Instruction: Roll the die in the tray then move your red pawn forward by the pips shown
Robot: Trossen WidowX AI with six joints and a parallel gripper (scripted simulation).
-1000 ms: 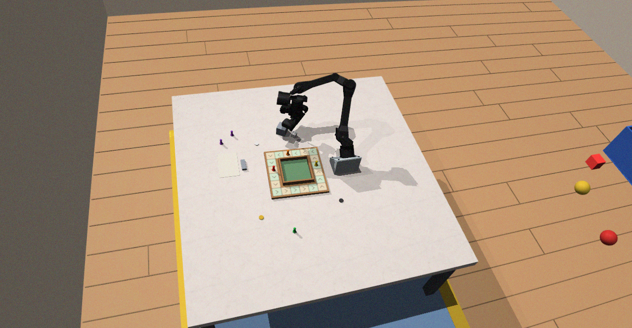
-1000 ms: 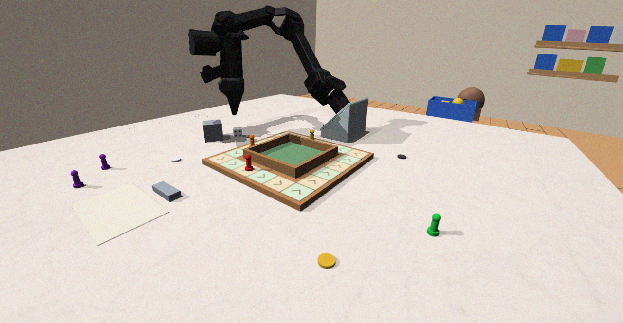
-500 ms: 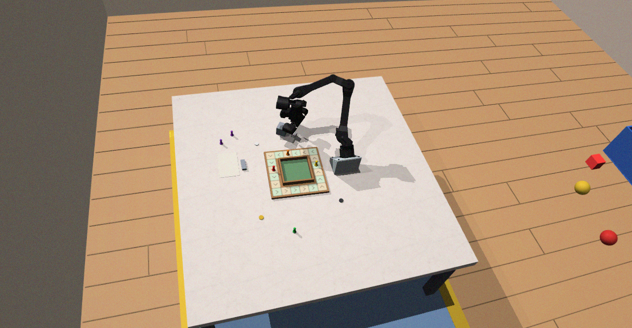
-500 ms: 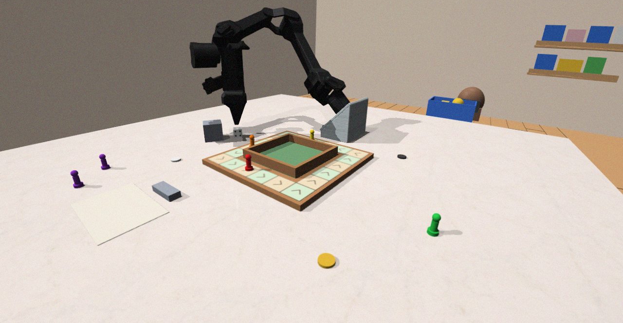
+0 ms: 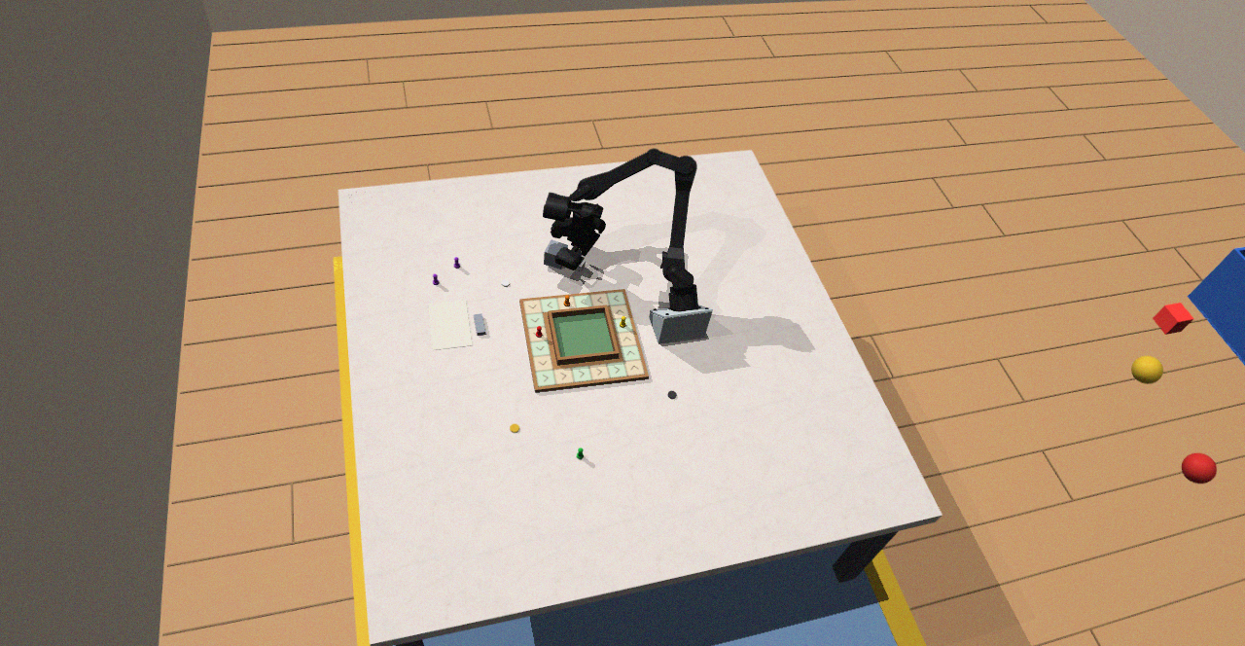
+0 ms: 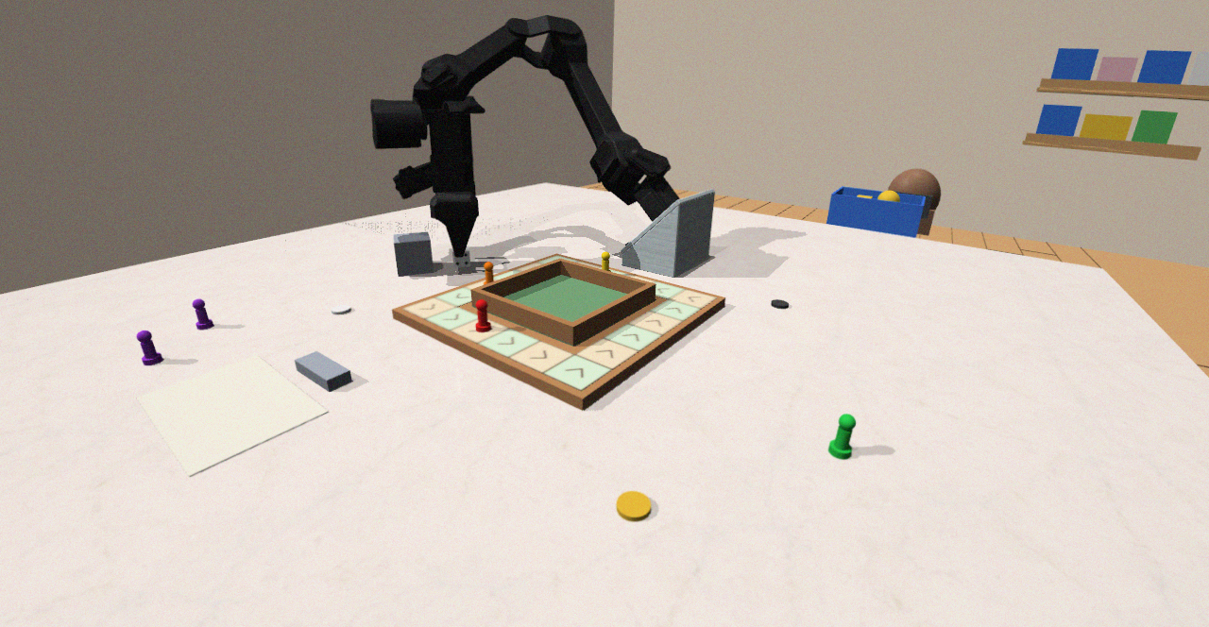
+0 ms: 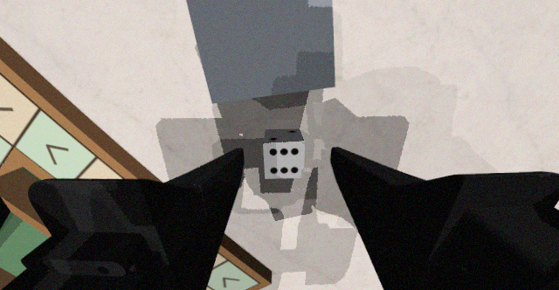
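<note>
My gripper tip is now 160 mm short of the red pawn, 210 mm to the right of it and 10 mm below it. Round my gripper tip: grey cube 60 mm ahead, 40 mm to the right; yellow pawn 60 mm behind, 230 mm to the left, 10 mm above; orange pawn 70 mm ahead, 130 mm to the left, 10 mm above.
</note>
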